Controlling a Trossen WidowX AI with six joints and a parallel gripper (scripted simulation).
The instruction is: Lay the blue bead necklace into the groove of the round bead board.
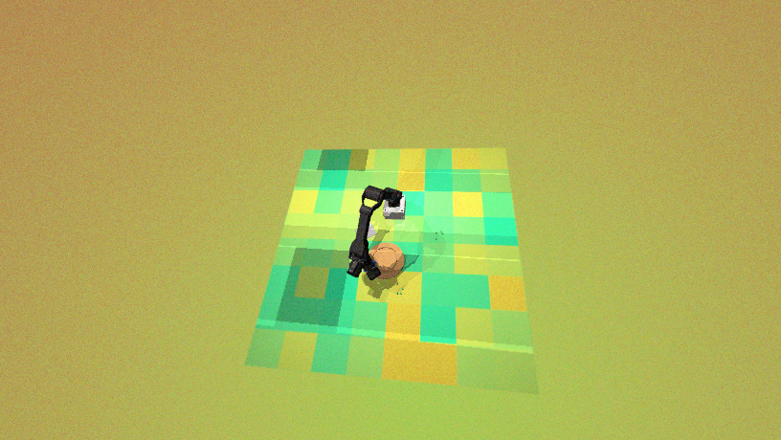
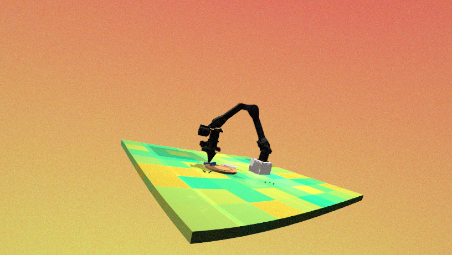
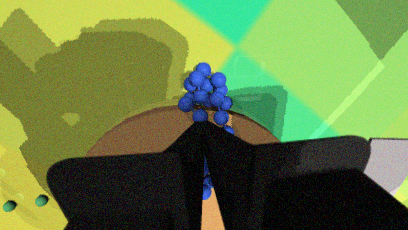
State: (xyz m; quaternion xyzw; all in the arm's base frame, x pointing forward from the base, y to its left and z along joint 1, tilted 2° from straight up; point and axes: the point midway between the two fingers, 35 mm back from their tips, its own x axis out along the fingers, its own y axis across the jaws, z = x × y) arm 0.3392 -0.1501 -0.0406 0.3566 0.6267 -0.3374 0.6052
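Now: gripper tip 40 mm past the round bead board, 80 mm to the right of it and 10 mm above it. The rest, counted from my gripper tip: flat grey piece 210 mm behind, 20 mm to the right, 20 mm below.
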